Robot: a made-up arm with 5 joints. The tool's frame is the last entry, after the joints.
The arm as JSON. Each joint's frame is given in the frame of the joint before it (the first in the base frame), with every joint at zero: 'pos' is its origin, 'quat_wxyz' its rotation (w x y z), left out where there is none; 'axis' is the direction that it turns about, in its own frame. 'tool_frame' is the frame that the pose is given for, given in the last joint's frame.
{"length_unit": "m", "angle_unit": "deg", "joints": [
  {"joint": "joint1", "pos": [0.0, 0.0, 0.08], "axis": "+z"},
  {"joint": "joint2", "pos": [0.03, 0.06, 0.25], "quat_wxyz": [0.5, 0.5, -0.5, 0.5], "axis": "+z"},
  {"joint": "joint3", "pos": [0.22, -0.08, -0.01], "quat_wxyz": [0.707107, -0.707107, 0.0, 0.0], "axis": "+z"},
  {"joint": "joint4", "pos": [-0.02, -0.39, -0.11], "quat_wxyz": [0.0, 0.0, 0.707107, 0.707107], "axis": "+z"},
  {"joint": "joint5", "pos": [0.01, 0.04, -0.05], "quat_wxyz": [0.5, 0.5, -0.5, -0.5], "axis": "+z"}
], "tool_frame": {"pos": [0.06, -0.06, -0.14]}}
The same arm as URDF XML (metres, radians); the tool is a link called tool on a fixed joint. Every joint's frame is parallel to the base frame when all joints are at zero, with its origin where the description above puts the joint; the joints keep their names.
<robot name="arm">
<link name="base"/>
<link name="link1"/>
<link name="link2"/>
<link name="link3"/>
<link name="link4"/>
<link name="link5"/>
<link name="tool"/>
<joint name="joint1" type="continuous"><parent link="base"/><child link="link1"/><origin xyz="0 0 0.08" rpy="0 0 0"/><axis xyz="0 0 1"/></joint>
<joint name="joint2" type="continuous"><parent link="link1"/><child link="link2"/><origin xyz="0.03 0.06 0.25" rpy="0 0 0"/><axis xyz="0 -1 0"/></joint>
<joint name="joint3" type="continuous"><parent link="link2"/><child link="link3"/><origin xyz="0.08 0.01 0.22" rpy="0 0 0"/><axis xyz="-1 0 0"/></joint>
<joint name="joint4" type="continuous"><parent link="link3"/><child link="link4"/><origin xyz="0.11 -0.39 -0.02" rpy="0 0 0"/><axis xyz="0 1 0"/></joint>
<joint name="joint5" type="continuous"><parent link="link4"/><child link="link5"/><origin xyz="-0.04 -0.05 -0.01" rpy="0 0 0"/><axis xyz="0 0 1"/></joint>
<joint name="tool_fixed" type="fixed"><parent link="link5"/><child link="tool"/><origin xyz="0.06 -0.06 -0.14" rpy="0 0 0"/></joint>
</robot>

